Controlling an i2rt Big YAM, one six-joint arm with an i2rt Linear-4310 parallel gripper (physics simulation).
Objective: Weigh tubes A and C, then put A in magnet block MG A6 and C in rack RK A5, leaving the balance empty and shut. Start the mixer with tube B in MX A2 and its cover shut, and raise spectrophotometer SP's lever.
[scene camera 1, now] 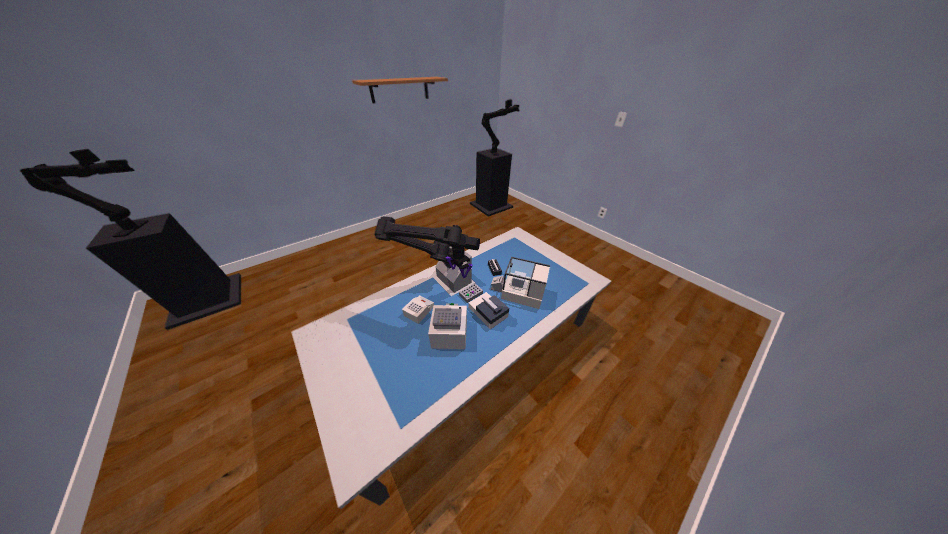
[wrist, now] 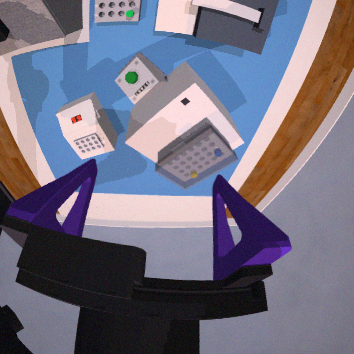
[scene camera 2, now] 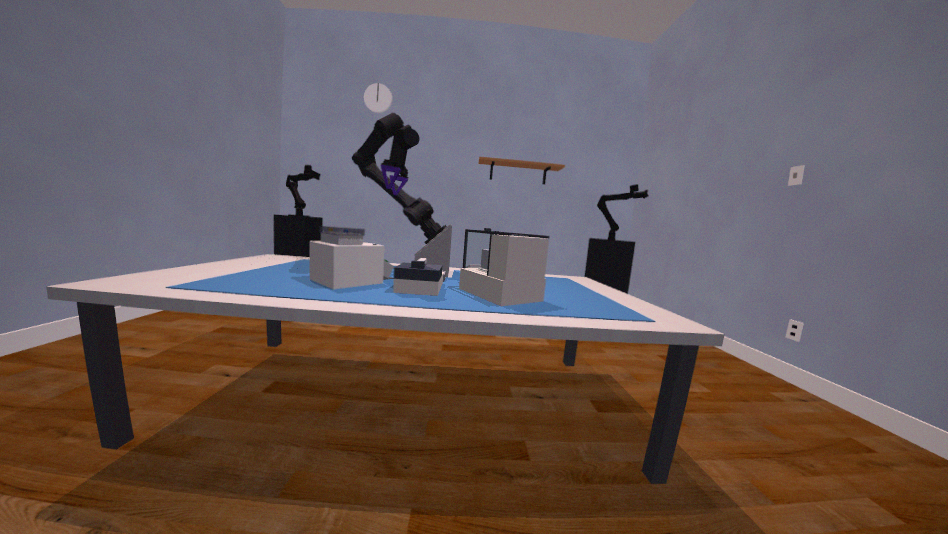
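Seen in the pictures: gripper, between the fingertips: (scene camera 1: 459, 273) (wrist: 155, 171) (scene camera 2: 391, 192); arm's base, origin of its link: (scene camera 2: 437, 235).
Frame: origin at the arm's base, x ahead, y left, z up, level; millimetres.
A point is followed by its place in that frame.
Observation:
My gripper (scene camera 1: 459, 266) {y -131, x 299, z 158 mm} (scene camera 2: 394, 180) {y -131, x 299, z 158 mm} (wrist: 155, 171) {y -131, x 299, z 158 mm} is open and empty, high above the table. The mixer (scene camera 1: 447, 336) {y -306, x 455, z -56 mm} (scene camera 2: 346, 264) {y -211, x 473, z -95 mm} (wrist: 172, 112) {y -193, x 338, z -35 mm} carries a grey well tray; blue (wrist: 217, 152) {y -233, x 428, z 14 mm} and yellow (wrist: 194, 174) {y -300, x 403, z 14 mm} tubes stand in it. I cannot tell surely how its cover stands. A button box (wrist: 145, 90) {y -181, x 286, z -88 mm} with a green button sits beside it. A grey rack (scene camera 1: 471, 291) (wrist: 117, 20) holds a green tube (wrist: 130, 13) {y -37, x 237, z -116 mm}. A dark-topped device (scene camera 1: 489, 309) {y -13, x 418, z -90 mm} (scene camera 2: 418, 272) {y 22, x 480, z -100 mm} (wrist: 235, 30) {y -27, x 420, z -90 mm}, apparently the spectrophotometer, has a white bar lying across it. The balance (scene camera 1: 525, 291) {y 231, x 449, z -64 mm} (scene camera 2: 520, 268) {y 331, x 504, z -59 mm} has a glass-sided chamber; its door state is unclear. Tube letters are unreadable.
A white block (scene camera 1: 417, 308) {y -339, x 169, z -104 mm} (wrist: 82, 117) {y -278, x 139, z -120 mm} with a red display and small holes stands left of the mixer in scene camera 1. A small dark block (scene camera 1: 494, 266) {y 277, x 106, z -134 mm} and a small grey unit (scene camera 1: 496, 283) {y 161, x 268, z -105 mm} stand near the balance. Two other arms stand on black pedestals (scene camera 1: 492, 179) (scene camera 2: 610, 265).

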